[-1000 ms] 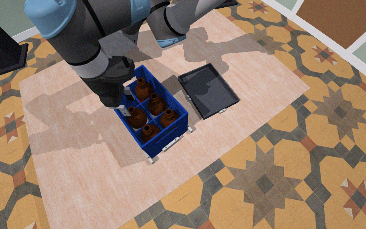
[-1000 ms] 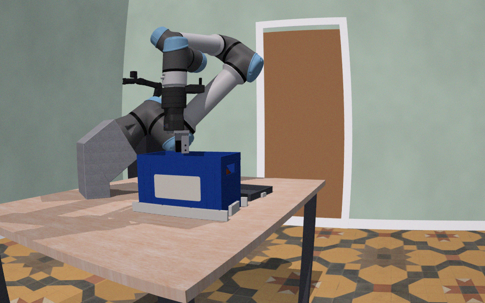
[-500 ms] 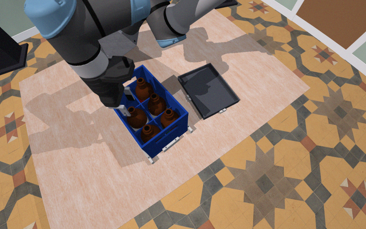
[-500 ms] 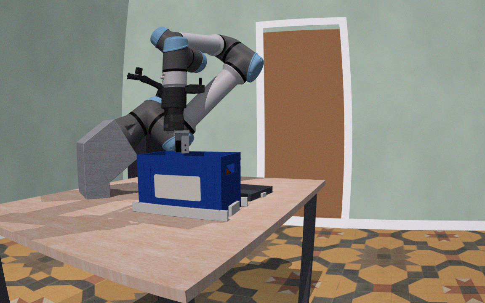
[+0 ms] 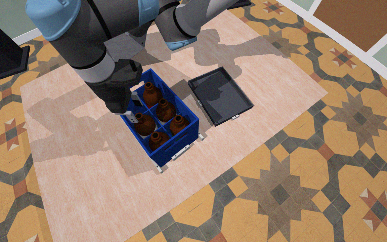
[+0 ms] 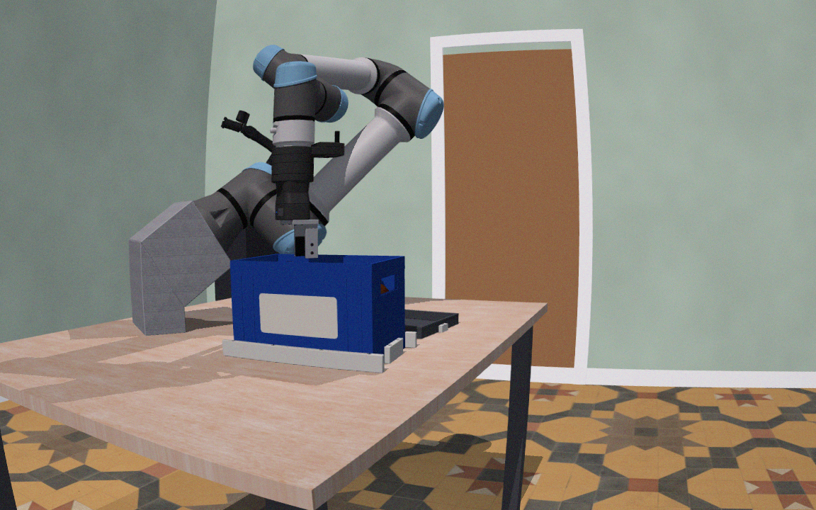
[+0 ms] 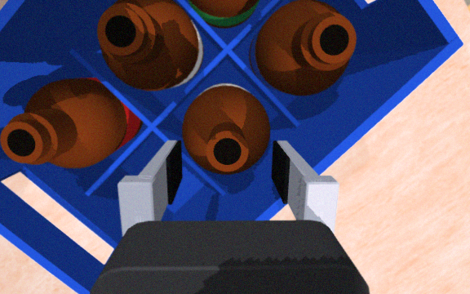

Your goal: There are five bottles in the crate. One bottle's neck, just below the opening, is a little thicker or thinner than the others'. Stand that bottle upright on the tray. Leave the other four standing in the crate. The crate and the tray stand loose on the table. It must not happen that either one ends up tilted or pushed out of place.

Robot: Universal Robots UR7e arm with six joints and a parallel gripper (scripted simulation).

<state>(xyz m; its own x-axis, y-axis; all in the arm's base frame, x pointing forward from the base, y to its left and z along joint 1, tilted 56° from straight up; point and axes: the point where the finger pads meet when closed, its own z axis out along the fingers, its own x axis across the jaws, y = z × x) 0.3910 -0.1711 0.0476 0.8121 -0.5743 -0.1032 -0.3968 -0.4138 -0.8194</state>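
Right now my hand is 10 mm past the blue crate, 40 mm to the right of it and 110 mm above it. From my hand the other things lie so: glass bottle 110 mm behind, 60 mm to the left, 110 mm below; then dark tray 70 mm behind, 340 mm to the left, 190 mm below.
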